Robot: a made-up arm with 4 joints.
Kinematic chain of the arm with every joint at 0, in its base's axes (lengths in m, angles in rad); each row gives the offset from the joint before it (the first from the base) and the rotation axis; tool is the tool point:
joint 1: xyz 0 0 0.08 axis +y
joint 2: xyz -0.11 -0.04 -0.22 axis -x
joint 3: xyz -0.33 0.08 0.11 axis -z
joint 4: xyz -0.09 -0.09 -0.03 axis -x
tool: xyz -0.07 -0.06 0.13
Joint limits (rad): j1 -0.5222..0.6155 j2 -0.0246..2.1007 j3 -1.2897..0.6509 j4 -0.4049..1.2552
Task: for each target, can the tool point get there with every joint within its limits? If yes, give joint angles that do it. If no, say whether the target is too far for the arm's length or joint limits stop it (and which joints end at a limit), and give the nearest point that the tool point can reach.
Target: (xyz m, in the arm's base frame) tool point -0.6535 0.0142 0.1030
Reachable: yes | joints 0.0752 0.3120 0.4140 -0.1300
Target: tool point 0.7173 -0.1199 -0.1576
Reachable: no: joint limits stop it (at a limit: joint 1, joint 2, joint 3, joint 4) | nearest point -0.1574 0.1765 -0.2394 | short by 0.927 m
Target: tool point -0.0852 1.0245 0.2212
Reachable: no: too far | nearest point -0.3744 0.1931 0.1521 | short by 0.883 m
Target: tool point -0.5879 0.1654 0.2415
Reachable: yes | joints 0.4464 0.6003 0.3267 0.8925
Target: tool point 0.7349 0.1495 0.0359
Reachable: no: joint limits stop it (at a limit: joint 1, joint 2, joint 3, joint 4) | nearest point -0.1574 0.1765 -0.2394 | short by 0.934 m
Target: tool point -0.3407 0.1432 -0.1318
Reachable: yes | joints -0.4260 1.3129 -1.1388 0.2196
